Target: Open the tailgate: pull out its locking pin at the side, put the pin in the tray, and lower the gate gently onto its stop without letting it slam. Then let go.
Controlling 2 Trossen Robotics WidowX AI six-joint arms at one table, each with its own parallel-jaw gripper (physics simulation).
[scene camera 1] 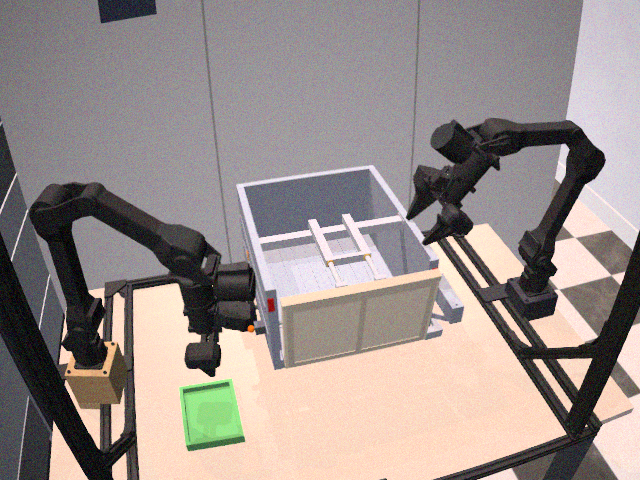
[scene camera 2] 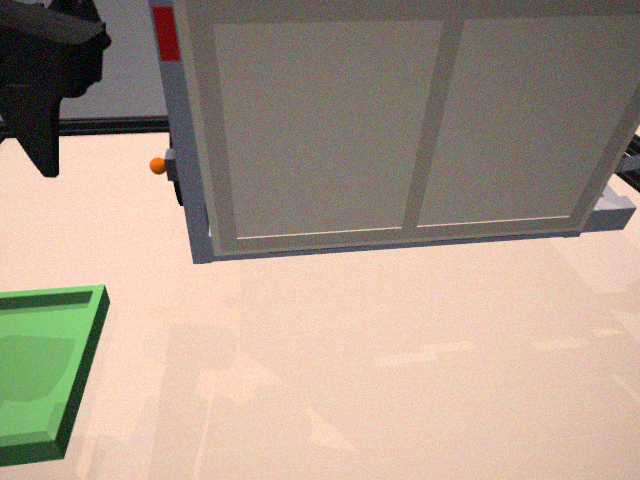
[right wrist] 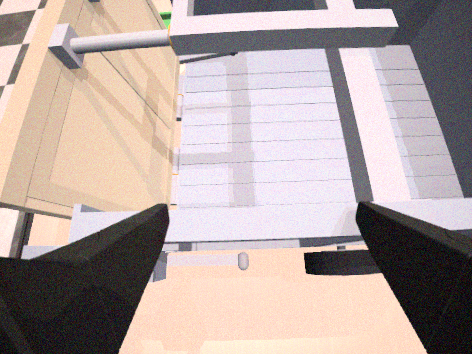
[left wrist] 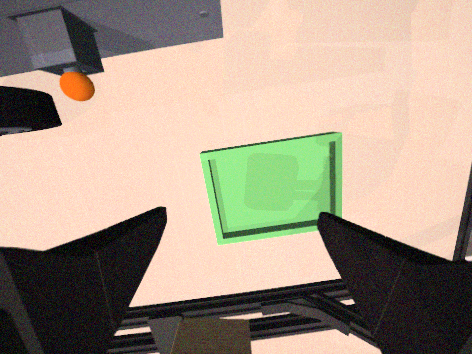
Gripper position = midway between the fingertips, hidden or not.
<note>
My left gripper (scene camera 1: 214, 358) is open, holding nothing. Also in view: a locking pin (left wrist: 74, 84). My right gripper (scene camera 1: 415, 231) is open and holds nothing. Also in view: a grey truck bed (scene camera 1: 292, 227).
My left gripper shows as well in the left wrist view (left wrist: 243, 216). My right gripper shows as well in the right wrist view (right wrist: 261, 211). The grey truck bed is seen too in the right wrist view (right wrist: 279, 143) and in the left wrist view (left wrist: 50, 43).
</note>
